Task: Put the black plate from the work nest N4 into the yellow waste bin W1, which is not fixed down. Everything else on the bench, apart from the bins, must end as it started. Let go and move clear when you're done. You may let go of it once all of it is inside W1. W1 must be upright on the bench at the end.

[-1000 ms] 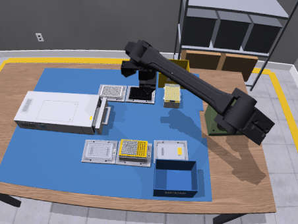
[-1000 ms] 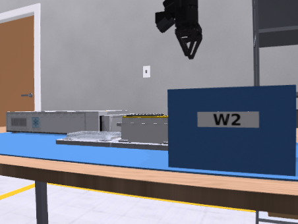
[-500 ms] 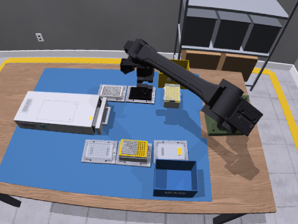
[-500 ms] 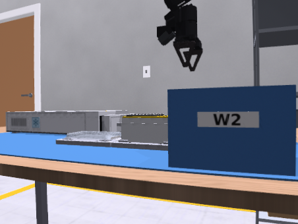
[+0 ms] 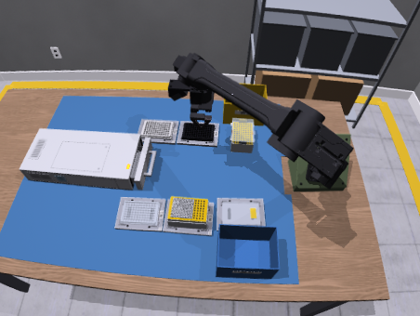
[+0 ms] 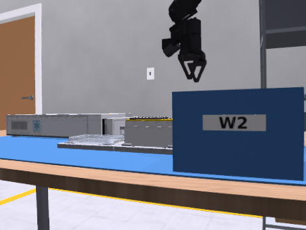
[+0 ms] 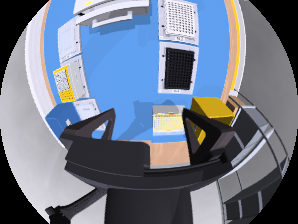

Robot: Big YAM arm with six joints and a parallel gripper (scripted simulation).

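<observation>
The black plate is 3 cm ahead of my hand, 9 cm to the right of it and 18 cm below it. The rest, counted from my hand: yellow tip box (2 cm ahead, 28 cm to the left, 15 cm below); white plate (20 cm ahead, 9 cm to the right, 18 cm below); nest (3 cm ahead, 9 cm to the right, 20 cm below).
</observation>
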